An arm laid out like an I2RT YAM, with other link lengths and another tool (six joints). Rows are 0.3 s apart.
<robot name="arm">
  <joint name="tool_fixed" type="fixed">
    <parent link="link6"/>
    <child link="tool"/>
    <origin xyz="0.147 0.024 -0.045" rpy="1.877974 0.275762 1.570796"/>
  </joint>
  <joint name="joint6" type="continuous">
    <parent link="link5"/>
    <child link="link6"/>
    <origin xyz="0.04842 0 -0.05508" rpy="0 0 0"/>
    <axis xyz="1 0 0"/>
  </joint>
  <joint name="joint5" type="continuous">
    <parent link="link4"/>
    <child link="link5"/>
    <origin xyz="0.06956 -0.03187 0.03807" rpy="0 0 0"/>
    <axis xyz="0 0 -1"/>
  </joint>
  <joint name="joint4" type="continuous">
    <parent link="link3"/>
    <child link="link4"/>
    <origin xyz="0.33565 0.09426 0.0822" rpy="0 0 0"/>
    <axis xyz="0 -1 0"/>
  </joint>
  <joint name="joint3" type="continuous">
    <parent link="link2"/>
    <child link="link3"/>
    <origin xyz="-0.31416 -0.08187 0" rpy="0 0 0"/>
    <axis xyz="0 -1 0"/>
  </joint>
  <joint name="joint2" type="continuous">
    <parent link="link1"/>
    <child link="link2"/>
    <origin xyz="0.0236 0.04 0.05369" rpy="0 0 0"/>
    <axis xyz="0 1 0"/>
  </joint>
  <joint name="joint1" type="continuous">
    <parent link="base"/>
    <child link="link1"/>
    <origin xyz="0 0 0.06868" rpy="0 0 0"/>
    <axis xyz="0 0 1"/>
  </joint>
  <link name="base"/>
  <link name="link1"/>
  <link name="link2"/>
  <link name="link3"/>
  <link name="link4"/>
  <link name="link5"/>
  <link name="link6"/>
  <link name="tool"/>
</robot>
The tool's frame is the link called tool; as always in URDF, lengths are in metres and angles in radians. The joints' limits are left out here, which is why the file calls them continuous.
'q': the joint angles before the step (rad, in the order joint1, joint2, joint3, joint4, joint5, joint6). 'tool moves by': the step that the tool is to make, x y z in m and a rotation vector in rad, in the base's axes. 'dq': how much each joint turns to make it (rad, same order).
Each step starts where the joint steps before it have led.
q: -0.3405, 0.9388, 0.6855, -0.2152, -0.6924, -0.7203
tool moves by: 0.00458, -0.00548, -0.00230, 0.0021, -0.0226, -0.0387
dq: 0.0000, -0.0092, -0.0279, 0.0596, 0.0307, 0.0325
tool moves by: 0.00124, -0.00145, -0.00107, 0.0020, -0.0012, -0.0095
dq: -0.0001, 0.0015, -0.0041, 0.0107, 0.0077, 0.0076
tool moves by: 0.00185, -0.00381, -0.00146, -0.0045, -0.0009, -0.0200
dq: 0.0001, 0.0015, -0.0041, 0.0114, 0.0199, 0.0057
